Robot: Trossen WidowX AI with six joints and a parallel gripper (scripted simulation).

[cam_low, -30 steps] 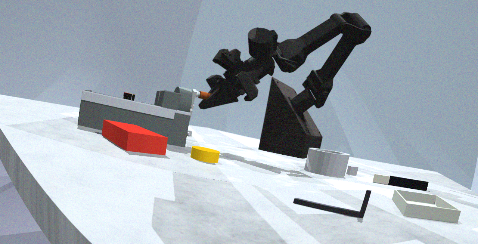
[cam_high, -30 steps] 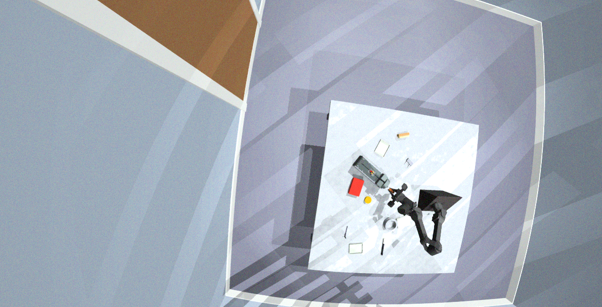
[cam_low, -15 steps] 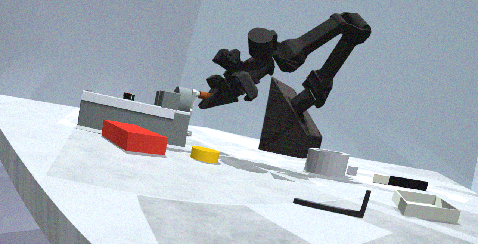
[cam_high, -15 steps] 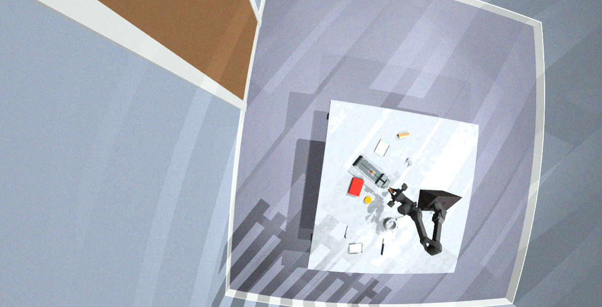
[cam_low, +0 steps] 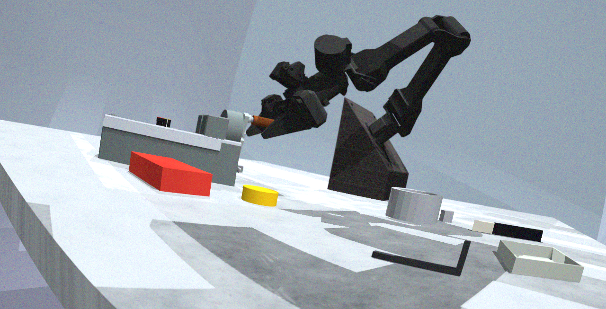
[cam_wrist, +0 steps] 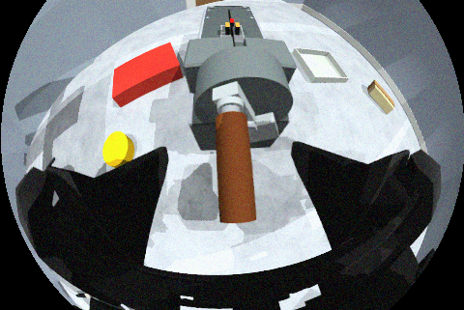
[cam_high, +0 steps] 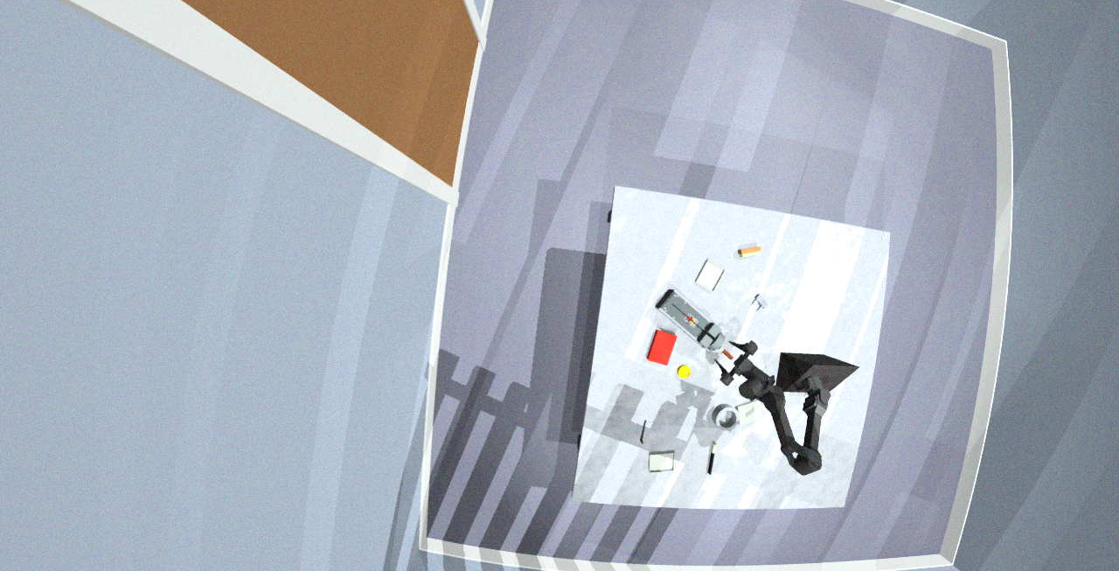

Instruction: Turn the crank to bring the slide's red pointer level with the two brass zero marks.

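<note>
Right now the brown handle is 10 mm behind my gripper tip, 10 mm to the left of it and 30 mm above it. Also, from my gripper tip: yellow disc (100 mm ahead, 120 mm to the left, 80 mm below); red pointer (160 mm ahead, 90 mm to the right, 10 mm below); black L-shaped bar (190 mm ahead, 420 mm to the left, 80 mm below).
</note>
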